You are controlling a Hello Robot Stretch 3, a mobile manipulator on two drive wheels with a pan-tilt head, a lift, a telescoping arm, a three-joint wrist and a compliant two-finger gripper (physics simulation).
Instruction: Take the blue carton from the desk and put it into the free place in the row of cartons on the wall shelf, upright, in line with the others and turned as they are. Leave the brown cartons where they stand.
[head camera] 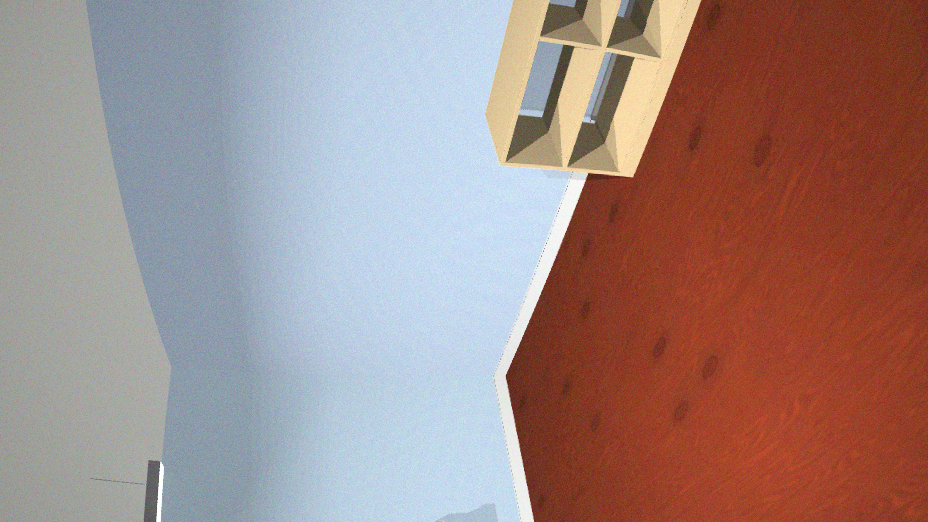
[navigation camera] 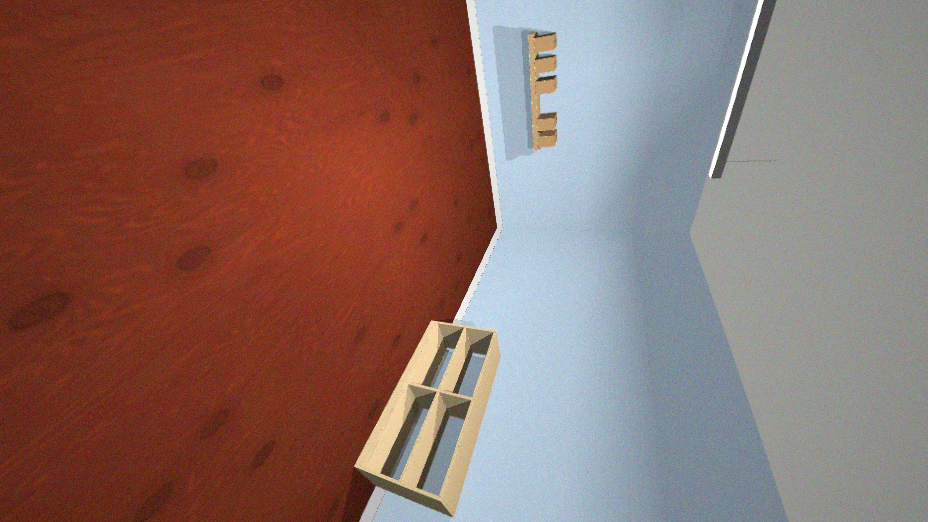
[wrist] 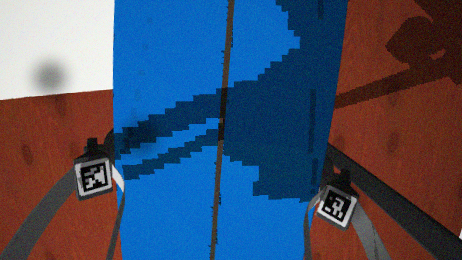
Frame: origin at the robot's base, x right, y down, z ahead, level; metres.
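Seen in the pictures: gripper, between the fingertips: (wrist: 220,157).
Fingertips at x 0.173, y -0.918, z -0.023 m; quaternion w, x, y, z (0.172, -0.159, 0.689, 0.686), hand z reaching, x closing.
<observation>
A point is followed by its place in that frame.
The blue carton (wrist: 170,215) @[x 0.186, y -0.968, z 0.009 m] fills the middle of the wrist view, a dark seam running along its face. My gripper (wrist: 220,157) @[x 0.173, y -0.918, z -0.023 m] is shut on it, one finger against each side. White desk top (wrist: 60,30) @[x 0.477, y -0.720, z 0.015 m] shows at the upper left, and red-brown floor shows on both sides of the carton. In the navigation view, turned sideways, the wall shelf (navigation camera: 535,103) @[x -1.562, y -0.676, z 3.253 m] bears a row of brown cartons (navigation camera: 546,84) @[x -1.694, y -0.791, z 3.158 m] (navigation camera: 547,121) @[x -1.412, y -0.793, z 3.369 m]; a gap separates three of them from two others. The carton and gripper do not show in the head or navigation views.
A light wooden open shelf unit (head camera: 510,77) @[x 0.958, y -0.610, z 2.289 m] (navigation camera: 468,441) @[x 1.268, y -0.611, z 1.916 m] stands on the floor against the blue wall, near a room corner. A long strip (head camera: 153,490) @[x -0.760, y -2.101, z 2.642 m] (navigation camera: 739,97) @[x -1.073, y -2.099, z 2.407 m] runs high on the wall by the ceiling. Dark shadows lie on the floor in the wrist view.
</observation>
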